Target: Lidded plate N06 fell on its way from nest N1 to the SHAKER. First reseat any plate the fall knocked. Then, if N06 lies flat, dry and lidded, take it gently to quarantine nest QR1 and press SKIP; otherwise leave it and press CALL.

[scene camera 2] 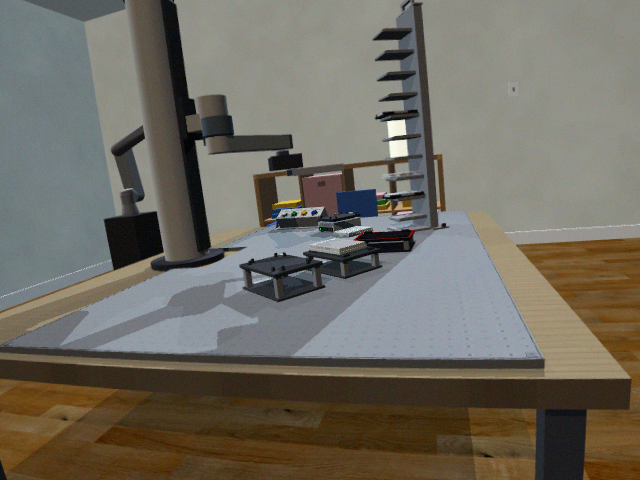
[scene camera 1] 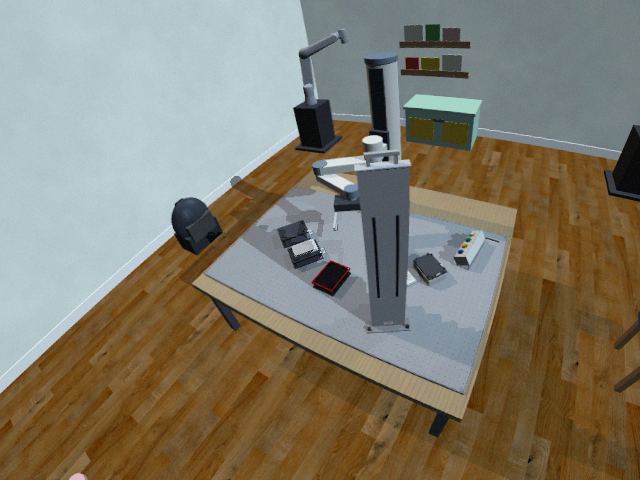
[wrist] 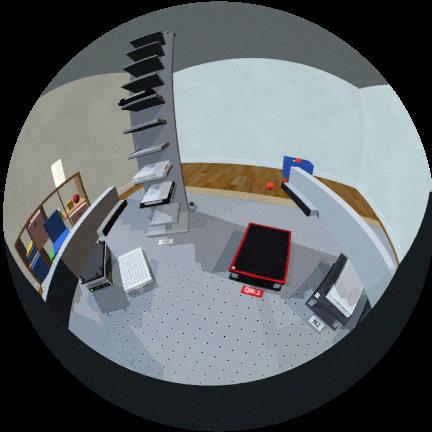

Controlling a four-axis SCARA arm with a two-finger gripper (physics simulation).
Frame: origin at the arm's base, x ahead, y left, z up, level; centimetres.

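Seen in the pictures: gripper, fingertip midpoint: (scene camera 2: 337,167) (scene camera 1: 352,228) (wrist: 198,180); arm's base at its link origin: (scene camera 2: 188,261).
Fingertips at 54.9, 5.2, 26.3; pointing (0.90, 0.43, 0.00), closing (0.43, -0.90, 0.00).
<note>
Offsets run from my fingertips to a thing's top centre, as dx, dy, dz. "pt": to the spot under its first point.
A white plate @[-1.8, +23.4, -23.4] (scene camera 1: 410,279) (scene camera 2: 354,231) (wrist: 135,270), apparently N06, lies flat on the table beside the dark-topped shaker @[pt -8.2, +35.3, -19.5] (scene camera 1: 429,267) (scene camera 2: 338,223) (wrist: 96,266). Its wells show; I cannot tell lid or wetness. Another white plate @[+4.4, -28.7, -18.3] (scene camera 1: 305,249) (scene camera 2: 338,246) (wrist: 347,286) sits on nest N2 @[+5.3, -28.6, -19.8] (wrist: 325,302), looking slightly turned; its seating is unclear. Nest N1 @[-5.2, -44.1, -18.2] (scene camera 1: 293,232) (scene camera 2: 279,264) is empty. Red-rimmed nest QR1 @[+13.7, -6.7, -20.4] (scene camera 1: 331,276) (scene camera 2: 385,236) (wrist: 262,252) holds no plate. My gripper (wrist: 198,180) is open and empty, high above the table. The button box @[-30.0, +49.9, -16.7] (scene camera 1: 469,248) (scene camera 2: 301,217) has coloured buttons; labels are unreadable.
A tall grey shelf tower (scene camera 1: 385,232) (scene camera 2: 422,129) (wrist: 173,135) stands near QR1 and the lying plate, with several shelves and some plates on them. It partly hides my gripper and the lying plate in scene camera 1. The arm's column (scene camera 2: 162,129) stands at the table's edge.
</note>
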